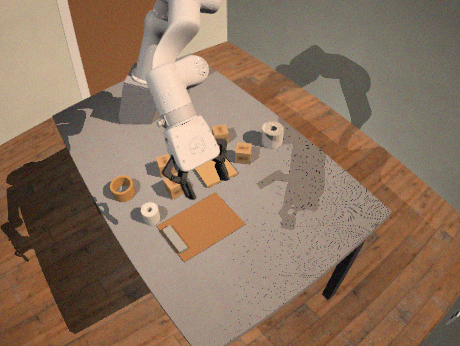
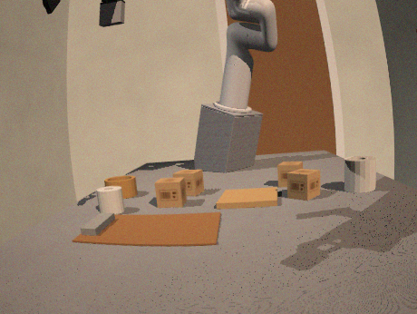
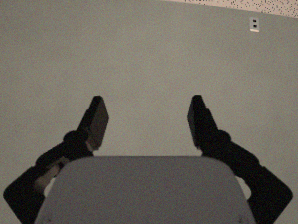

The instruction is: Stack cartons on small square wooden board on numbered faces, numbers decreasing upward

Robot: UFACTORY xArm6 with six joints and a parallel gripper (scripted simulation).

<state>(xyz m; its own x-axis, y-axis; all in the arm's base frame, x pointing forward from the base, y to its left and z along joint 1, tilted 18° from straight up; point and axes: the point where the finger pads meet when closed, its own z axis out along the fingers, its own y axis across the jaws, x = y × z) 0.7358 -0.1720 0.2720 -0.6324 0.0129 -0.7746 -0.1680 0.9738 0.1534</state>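
The small square wooden board is 370 mm below my hand, 340 mm behind it and 180 mm to the left of it. From my hand the other things lie so: large white roll (440 mm to the left, 360 mm behind, 340 mm below); then small white roll (350 mm below, 250 mm behind, 100 mm to the right); then brown tape ring (410 mm behind, 350 mm below, 160 mm to the right).
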